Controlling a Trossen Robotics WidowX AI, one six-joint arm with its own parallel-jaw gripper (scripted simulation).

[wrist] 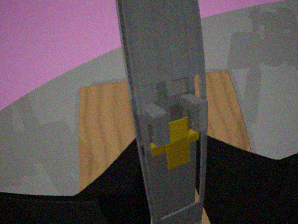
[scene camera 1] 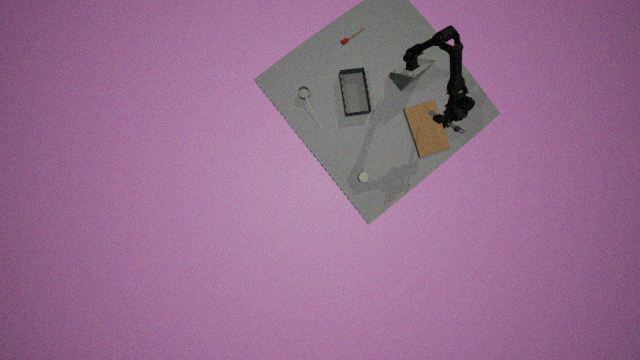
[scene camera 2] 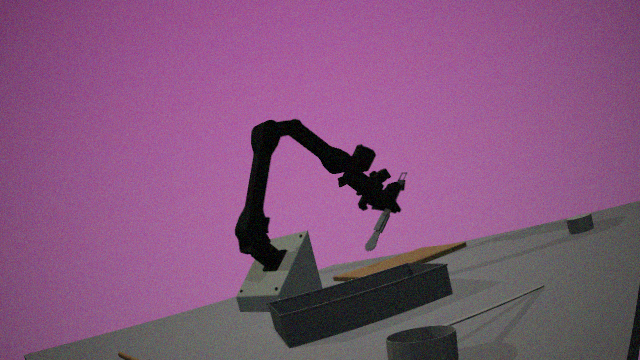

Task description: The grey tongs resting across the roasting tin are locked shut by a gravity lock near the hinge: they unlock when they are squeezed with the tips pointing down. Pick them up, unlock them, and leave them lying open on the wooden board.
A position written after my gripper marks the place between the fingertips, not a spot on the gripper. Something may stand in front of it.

Observation:
I see my gripper (scene camera 2: 398, 211), a yellow lock piece (wrist: 177, 151) and a wooden board (scene camera 1: 429, 137).
My gripper also shows in the wrist view (wrist: 163, 138).

